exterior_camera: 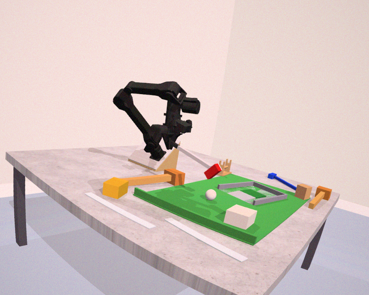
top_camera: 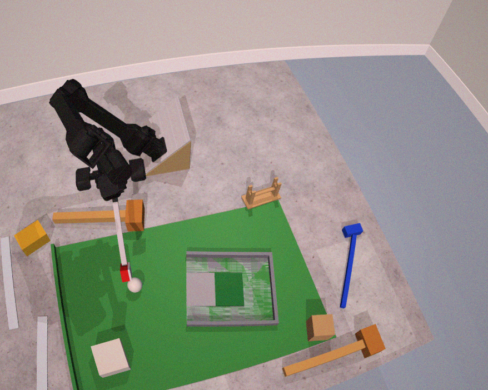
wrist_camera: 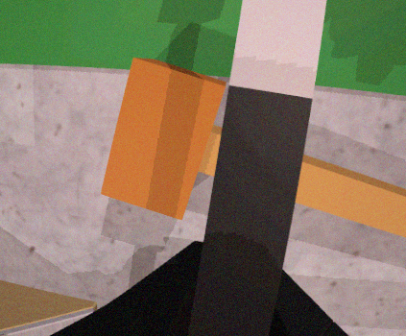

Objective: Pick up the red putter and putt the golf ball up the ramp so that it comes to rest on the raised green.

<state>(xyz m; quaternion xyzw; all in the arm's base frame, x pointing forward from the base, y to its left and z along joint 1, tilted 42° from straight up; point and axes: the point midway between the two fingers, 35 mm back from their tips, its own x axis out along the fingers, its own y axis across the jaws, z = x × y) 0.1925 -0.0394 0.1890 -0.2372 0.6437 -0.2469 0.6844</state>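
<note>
Now: gripper tip 12 cm short of the red putter. The rest, counted from my gripper tip: white golf ball 23 cm ahead, 12 cm below, 1 cm to the left; green mat 29 cm ahead, 14 cm to the left, 14 cm below; yellow block 29 cm to the right, 12 cm below, 2 cm ahead.
</note>
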